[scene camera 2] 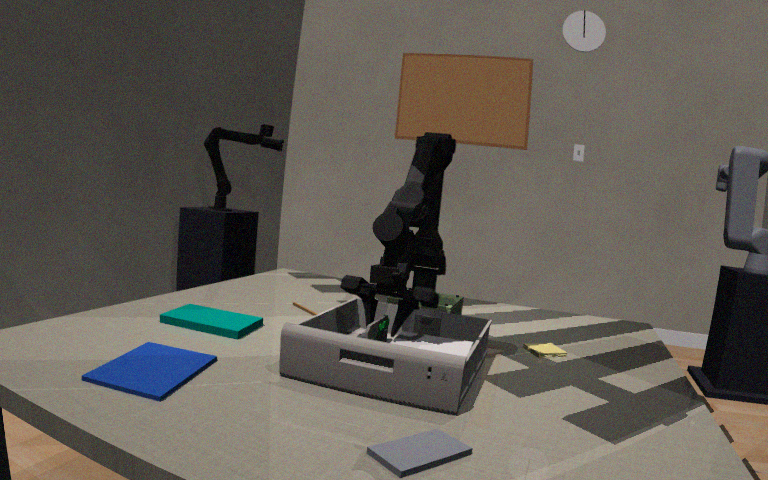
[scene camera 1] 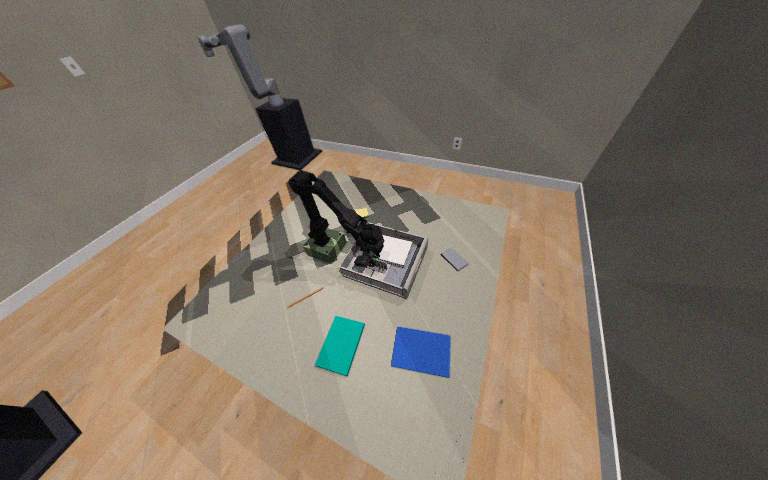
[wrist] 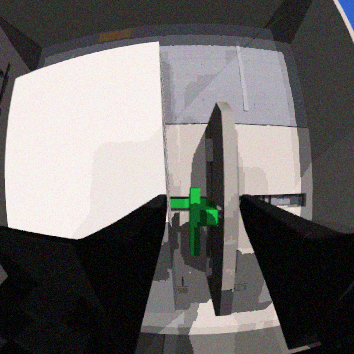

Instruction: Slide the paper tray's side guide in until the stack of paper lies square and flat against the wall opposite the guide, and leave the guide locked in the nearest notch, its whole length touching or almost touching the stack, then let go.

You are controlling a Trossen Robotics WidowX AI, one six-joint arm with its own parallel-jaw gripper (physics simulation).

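Places are measured from the arm's base along level axes (x up, y ahead, z left), in metres.
Pixels of known places: gripper, fingertip midpoint: point(scene camera 2: 380, 334) point(scene camera 1: 377, 261) point(wrist: 203, 201); arm's base, origin of the base link: point(scene camera 1: 322, 240).
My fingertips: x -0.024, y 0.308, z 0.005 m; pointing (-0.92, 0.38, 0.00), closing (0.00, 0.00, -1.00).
Ahead of a thing's pixels: the offset from my fingertips to its top centre.
The grey paper tray @[dx +0.043, dy +0.025, dz +0.043 m] point(scene camera 1: 417, 266) point(scene camera 2: 317, 353) stands on the table. The white paper stack @[dx -0.010, dy +0.013, dz +0.099 m] point(scene camera 1: 396, 250) point(scene camera 2: 436, 345) point(wrist: 90, 140) lies in it on the left side of the wrist view; whether it touches the far side wall is unclear. The upright side guide @[dx +0.028, dy -0.006, dz +0.000 m] point(wrist: 228, 200) stands to the right of the stack, with a clear gap between them. Its green latch @[dx +0.028, dy -0.006, dz +0.010 m] point(scene camera 2: 382, 326) point(wrist: 195, 220) faces the stack. My gripper point(scene camera 2: 382, 329) point(wrist: 203, 201) is open inside the tray, one finger at the stack's edge, the other beyond the guide. Both fingers stand apart from the guide.
A teal block @[dx -0.035, dy +0.023, dz -0.387 m] point(scene camera 1: 340, 345) point(scene camera 2: 210, 320), a blue slab @[dx -0.045, dy +0.320, dz -0.283 m] point(scene camera 1: 421, 351) point(scene camera 2: 150, 370), a grey slab @[dx -0.043, dy +0.332, dz +0.183 m] point(scene camera 1: 454, 259) point(scene camera 2: 419, 451), a pencil @[dx -0.046, dy -0.238, dz -0.274 m] point(scene camera 1: 305, 297) and yellow notes @[dx -0.042, dy -0.258, dz +0.312 m] point(scene camera 1: 361, 212) point(scene camera 2: 544, 349) lie around the tray. The tray's walls surround the gripper.
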